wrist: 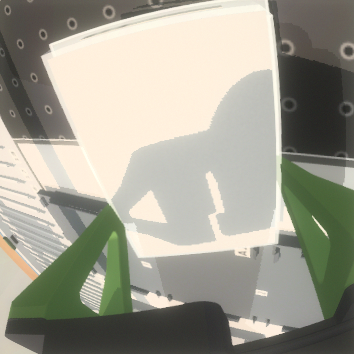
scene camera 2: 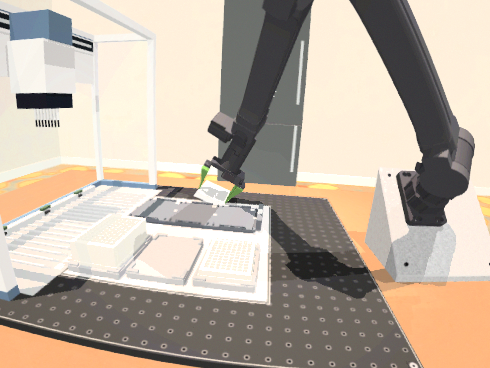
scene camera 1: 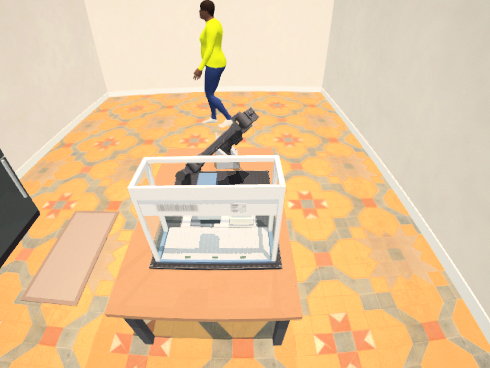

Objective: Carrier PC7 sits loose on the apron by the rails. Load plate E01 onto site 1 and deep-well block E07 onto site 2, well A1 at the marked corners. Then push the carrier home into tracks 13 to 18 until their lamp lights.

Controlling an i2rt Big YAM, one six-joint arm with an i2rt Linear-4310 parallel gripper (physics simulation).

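Frame: origin at the arm's base, x ahead, y left, z up, level; millimetres.
Seen in the pictures: gripper, fingertip midpoint: (wrist: 193, 188) (scene camera 2: 212, 195); arm's base at its link origin: (scene camera 2: 418, 199) (scene camera 1: 223, 148).
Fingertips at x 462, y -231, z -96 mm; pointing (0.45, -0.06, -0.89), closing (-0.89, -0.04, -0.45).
Observation:
Pixels of each thing's top centre, then the offset from my fingertips to it. Level surfaces: height alone.
- flat white plate at its top centre: (wrist: 164, 191) (scene camera 2: 213, 186) 2 mm back, 20 mm right, 23 mm up
- dark grey carrier at its top centre: (wrist: 196, 299) (scene camera 2: 196, 205) 23 mm ahead, 112 mm left, 10 mm up
- tall deep-well block at its top centre: (scene camera 2: 111, 228) (scene camera 1: 241, 213) 143 mm ahead, 321 mm left, 34 mm up
- flat pale nest at its top centre: (scene camera 2: 168, 251) 36 mm ahead, 321 mm left, 2 mm down
- white well plate at its top centre: (scene camera 2: 230, 253) 76 mm back, 325 mm left, 6 mm up
- pipetting head at its top centre: (scene camera 2: 42, 43) 363 mm ahead, 177 mm left, 382 mm up
- perforated board at its surface level: 20 mm down
My gripper (scene camera 2: 215, 194) (wrist: 193, 188) is shut on a flat white plate (scene camera 2: 211, 191) (wrist: 165, 95), one green finger on each side. It holds the plate tilted, low above the far right part of the dark grey carrier (scene camera 2: 192, 214) (wrist: 185, 275). The plate's label is not readable. The carrier lies on the white apron (scene camera 2: 264, 277), its sites partly hidden by the plate in the wrist view. A tall deep-well block (scene camera 2: 107, 242) stands at the near left of the apron. The ribbed rails (scene camera 2: 37, 237) lie to its left, with small green lamps (scene camera 2: 45, 207) at their far end.
A flat pale nest (scene camera 2: 167, 257) and a white well plate (scene camera 2: 229, 257) stand beside the block. The white frame (scene camera 1: 207, 193) (scene camera 2: 152, 110) rises around the rails, with a pipetting head (scene camera 2: 42, 70) hanging inside. The arm's grey base (scene camera 2: 425, 250) stands right of the perforated board (scene camera 2: 320, 330).

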